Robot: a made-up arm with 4 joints. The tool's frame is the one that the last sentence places.
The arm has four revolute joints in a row. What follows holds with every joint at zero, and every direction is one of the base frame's.
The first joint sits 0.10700 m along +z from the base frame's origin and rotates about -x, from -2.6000 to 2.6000 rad.
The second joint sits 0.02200 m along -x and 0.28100 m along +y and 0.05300 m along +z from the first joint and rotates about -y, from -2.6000 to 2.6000 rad.
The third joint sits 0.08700 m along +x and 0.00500 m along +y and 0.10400 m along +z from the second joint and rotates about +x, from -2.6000 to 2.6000 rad.
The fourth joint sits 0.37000 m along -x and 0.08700 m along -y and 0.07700 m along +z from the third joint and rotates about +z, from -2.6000 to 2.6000 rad.
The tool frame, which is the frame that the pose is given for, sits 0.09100 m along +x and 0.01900 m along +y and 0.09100 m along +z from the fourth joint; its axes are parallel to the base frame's.
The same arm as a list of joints. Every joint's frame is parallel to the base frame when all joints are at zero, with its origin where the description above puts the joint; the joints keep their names.
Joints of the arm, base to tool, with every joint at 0 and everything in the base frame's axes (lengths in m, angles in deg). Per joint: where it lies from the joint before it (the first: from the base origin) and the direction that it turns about. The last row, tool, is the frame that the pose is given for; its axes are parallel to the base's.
joint 1: axis -1 0 0 origin 0 0 0.107
joint 2: axis 0 -1 0 origin -0.022 0.281 0.053
joint 3: axis 1 0 0 origin 0.087 0.005 0.104
joint 4: axis 0 0 1 origin -0.37 -0.087 0.077
tool: origin 0.091 0.019 0.091
Joint limits (deg, base to tool): -148.97..148.97 -148.97..148.97 -148.97..148.97 -148.97..148.97

